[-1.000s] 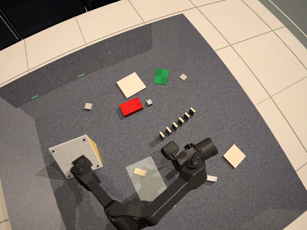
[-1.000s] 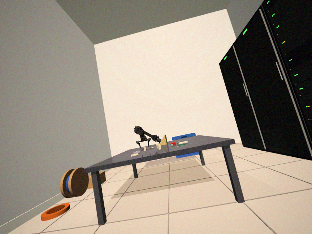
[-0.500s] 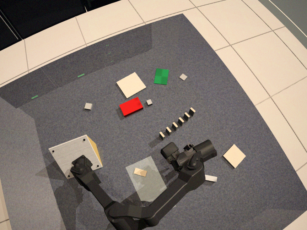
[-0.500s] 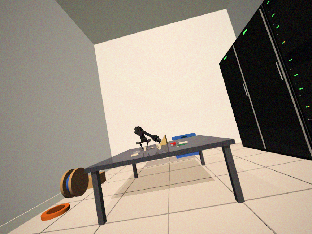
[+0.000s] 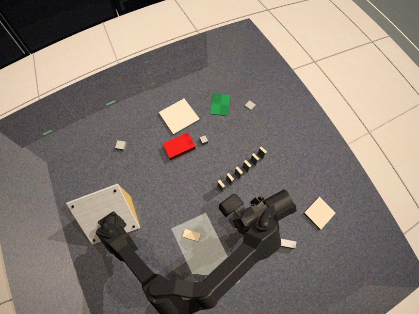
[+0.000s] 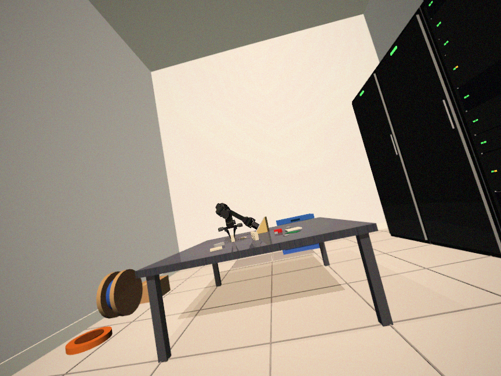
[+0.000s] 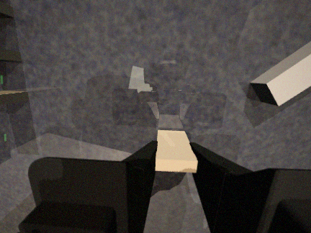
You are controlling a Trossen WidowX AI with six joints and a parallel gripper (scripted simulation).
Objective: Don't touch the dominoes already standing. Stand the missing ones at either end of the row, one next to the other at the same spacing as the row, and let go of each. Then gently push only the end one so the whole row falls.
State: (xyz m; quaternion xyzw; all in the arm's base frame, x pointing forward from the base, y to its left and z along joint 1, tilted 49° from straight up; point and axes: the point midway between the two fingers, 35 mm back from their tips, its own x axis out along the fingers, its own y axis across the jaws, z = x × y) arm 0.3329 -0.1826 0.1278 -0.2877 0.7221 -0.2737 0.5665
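My gripper tip is 80 mm short of the whitish bar, 100 mm to the left of it and 20 mm above it. From my gripper tip the other things lie so: white tile (30 mm ahead, 460 mm to the left, 20 mm below); then small cube (60 mm ahead, 330 mm to the left, 20 mm below); then red tile (30 mm behind, 350 mm to the left, 20 mm below).
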